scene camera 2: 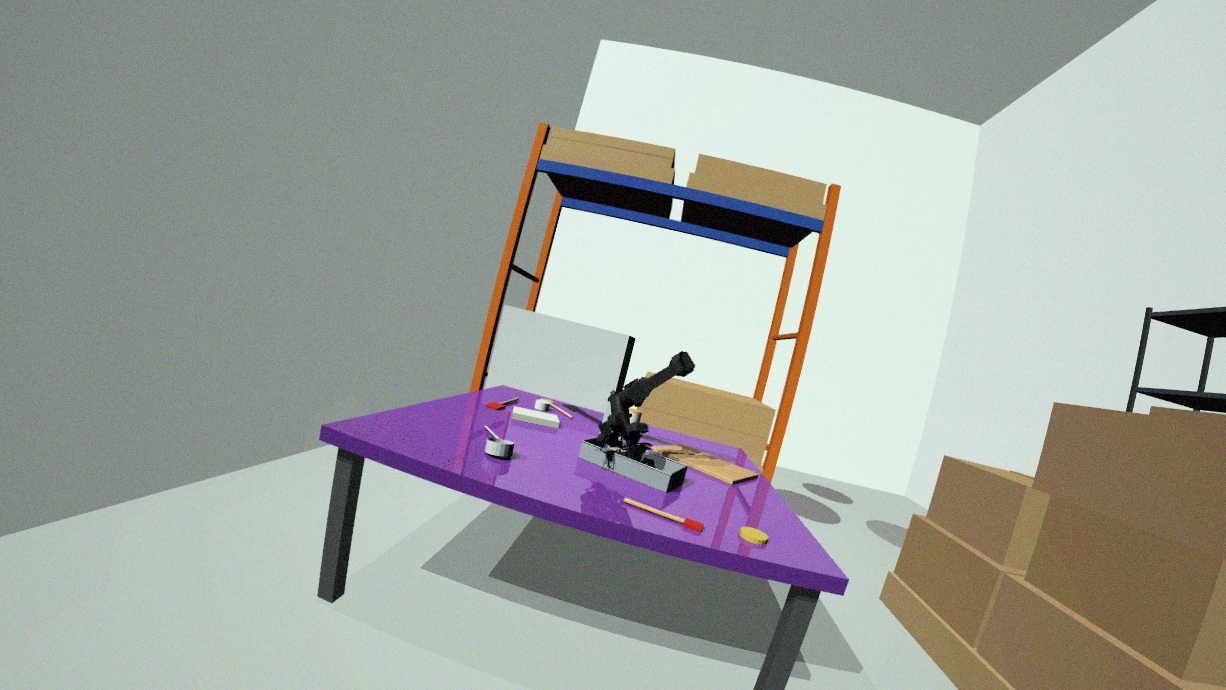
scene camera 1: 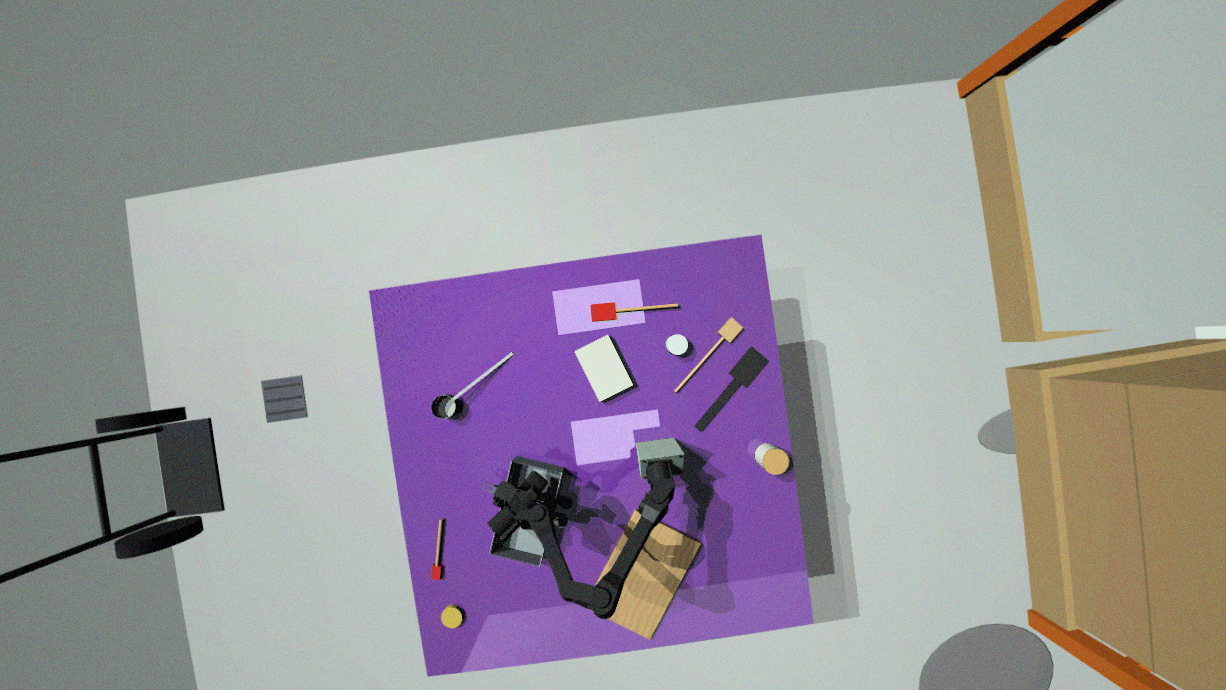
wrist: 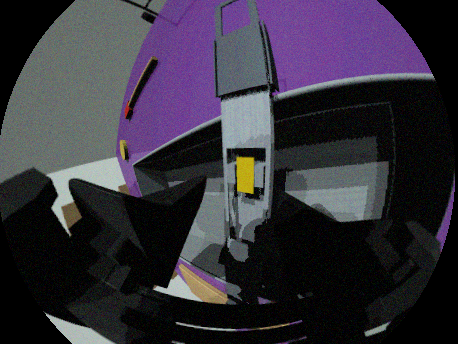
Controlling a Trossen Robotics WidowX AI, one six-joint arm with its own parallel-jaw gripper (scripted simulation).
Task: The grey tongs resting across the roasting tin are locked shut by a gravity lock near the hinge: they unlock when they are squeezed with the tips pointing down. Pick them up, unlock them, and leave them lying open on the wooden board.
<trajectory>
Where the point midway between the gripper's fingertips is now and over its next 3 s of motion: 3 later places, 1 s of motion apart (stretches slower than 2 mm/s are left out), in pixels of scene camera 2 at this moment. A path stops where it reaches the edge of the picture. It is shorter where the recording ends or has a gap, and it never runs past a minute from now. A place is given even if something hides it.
My gripper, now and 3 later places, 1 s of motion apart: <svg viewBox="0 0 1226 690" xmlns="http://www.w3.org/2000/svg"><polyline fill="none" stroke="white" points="624,460 629,438 625,439 628,437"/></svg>
</trajectory>
